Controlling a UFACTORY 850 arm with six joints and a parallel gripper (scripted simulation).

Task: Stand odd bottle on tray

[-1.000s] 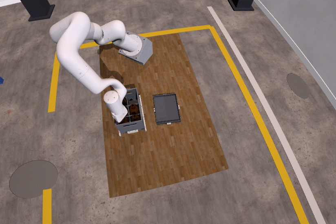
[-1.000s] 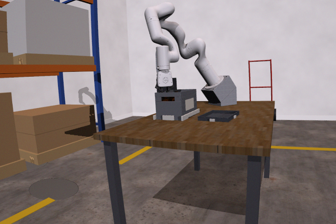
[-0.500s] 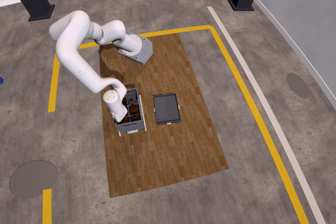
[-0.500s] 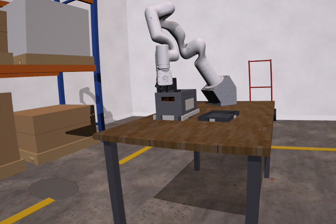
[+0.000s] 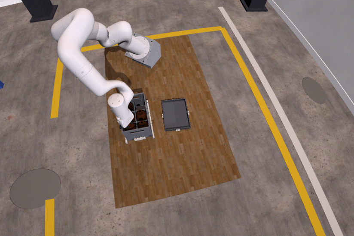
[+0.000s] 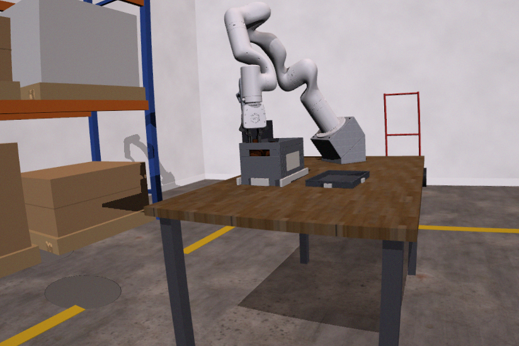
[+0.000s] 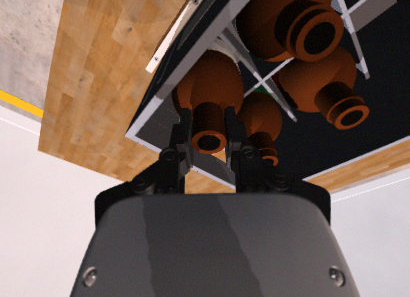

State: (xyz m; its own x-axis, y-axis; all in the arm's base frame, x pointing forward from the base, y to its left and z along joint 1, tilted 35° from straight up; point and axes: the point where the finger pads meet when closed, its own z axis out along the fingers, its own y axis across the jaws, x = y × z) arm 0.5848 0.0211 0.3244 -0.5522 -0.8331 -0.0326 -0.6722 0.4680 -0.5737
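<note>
Right now the bottle is 70 mm below my hand. Round my hand: grey divided crate: 100 mm below, 90 mm behind, 40 mm to the left; grey tray: 330 mm to the left, 170 mm below, 110 mm behind.
</note>
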